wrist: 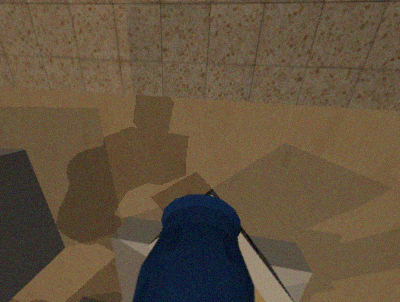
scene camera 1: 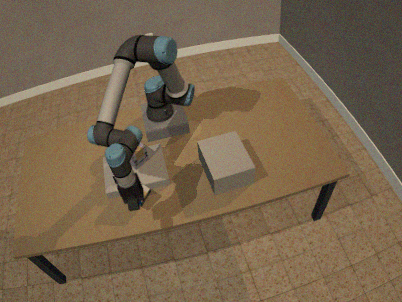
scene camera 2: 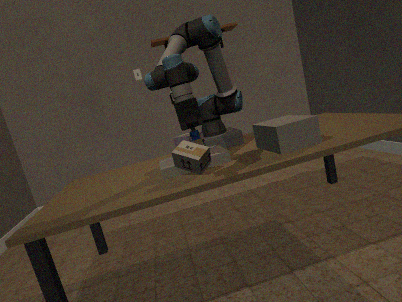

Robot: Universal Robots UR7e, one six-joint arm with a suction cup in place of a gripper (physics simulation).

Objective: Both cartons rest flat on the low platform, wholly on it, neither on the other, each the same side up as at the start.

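Pixels of known places: hand at its tool point: (wrist: 200,226) (scene camera 2: 196,139); arm's base at its link origin: (scene camera 1: 160,112) (scene camera 2: 214,133).
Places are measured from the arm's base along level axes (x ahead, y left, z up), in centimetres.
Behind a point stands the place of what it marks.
Observation:
A tan-and-white carton (scene camera 1: 145,190) {x 53.6, y -4.9, z 1.9 cm} (scene camera 2: 191,161) {x 57.1, y -11.3, z -1.4 cm} (wrist: 257,268) {x 55.1, y -14.5, z 2.2 cm} sits turned at the front of the low grey platform (scene camera 1: 153,172) {x 39.4, y -2.6, z -3.3 cm} (scene camera 2: 170,169) {x 49.4, y -22.0, z -4.4 cm} (wrist: 280,251) {x 49.5, y -22.7, z -5.9 cm}, reaching over its front edge. Whether it lies fully flat is hard to tell. A second carton (scene camera 1: 141,157) {x 33.7, y -7.9, z 1.9 cm} (scene camera 2: 181,138) {x 32.5, y -16.0, z 5.8 cm} with a purplish side stands behind it on the platform, partly hidden by the arm. My blue suction cup (scene camera 1: 141,203) {x 64.3, y -6.7, z 8.1 cm} (scene camera 2: 194,135) (wrist: 201,206) is low over the front carton, with a small gap seeming to show in scene camera 2. It holds nothing. In the wrist view the cup hides most of that carton.
A large grey box (scene camera 1: 227,162) {x 42.8, y 32.9, z 3.8 cm} (scene camera 2: 287,134) {x 51.1, y 30.3, z -0.6 cm} (wrist: 25,220) {x 39.8, y 22.7, z -4.3 cm} stands on the table (scene camera 1: 295,145) {x 25.5, y 71.9, z -8.1 cm} to the right of the platform. The arm's grey base block (scene camera 1: 167,130) {x 11.7, y 4.0, z -2.8 cm} is behind the platform. The table's front edge runs near the platform.

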